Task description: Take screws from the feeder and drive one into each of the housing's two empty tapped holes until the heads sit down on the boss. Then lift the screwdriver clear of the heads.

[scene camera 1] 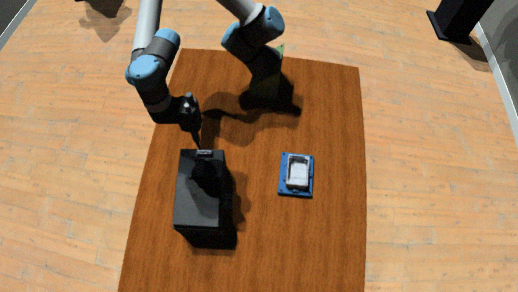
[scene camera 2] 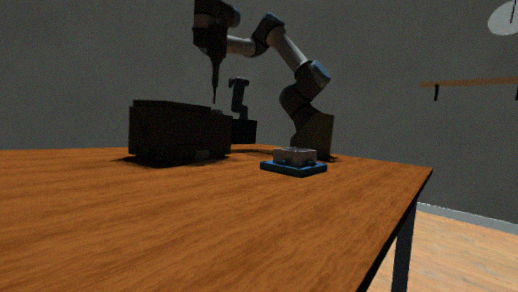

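Observation:
The black screw feeder (scene camera 1: 196,210) (scene camera 2: 175,132) stands on the table, with a small light metal piece (scene camera 1: 204,152) at its far edge. My screwdriver (scene camera 1: 198,144) (scene camera 2: 214,99) points down, its tip close above that edge. In the scene camera 2 view the tip shows a little above the feeder top. Whether a screw sits on the tip is too small to tell. The light grey open-topped housing (scene camera 1: 298,173) (scene camera 2: 295,157) sits on a blue fixture (scene camera 1: 282,176) (scene camera 2: 300,172), apart from the feeder. Its tapped holes are too blurred to make out.
The wooden table (scene camera 1: 330,235) (scene camera 2: 200,225) carries the feeder and the fixture. The arm's base (scene camera 1: 267,92) (scene camera 2: 315,132) stands at the table's far end. Another dark robot arm (scene camera 2: 239,97) shows in the background, behind the feeder.

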